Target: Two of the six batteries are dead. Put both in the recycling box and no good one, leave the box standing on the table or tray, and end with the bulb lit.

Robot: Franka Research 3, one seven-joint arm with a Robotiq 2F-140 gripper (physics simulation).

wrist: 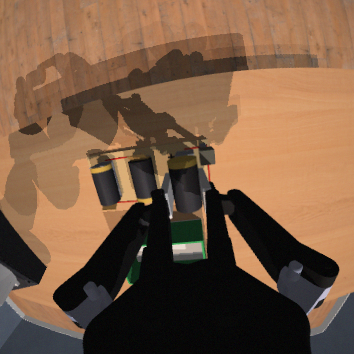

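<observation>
My gripper (pixel 185 179) is shut on the rightmost black battery (pixel 185 182), whose gold end faces the top of the view. This battery looks larger than the two beside it and appears raised above the holder. Two more black batteries lie in the pale holder (pixel 124 181): the left one (pixel 106 186) has its gold end toward the top, the middle one (pixel 143 178) toward the bottom. A green box (pixel 187 230) lies below the held battery in the view, with a pale band across it; my gripper hides much of it. I cannot identify the bulb or the other batteries.
A small dark block (pixel 207 155) stands at the holder's upper right, near thin red wires. The wooden table (pixel 290 130) extends to the right. A dark object (pixel 20 250) stands at the left edge. Shadows fall across the table above the holder.
</observation>
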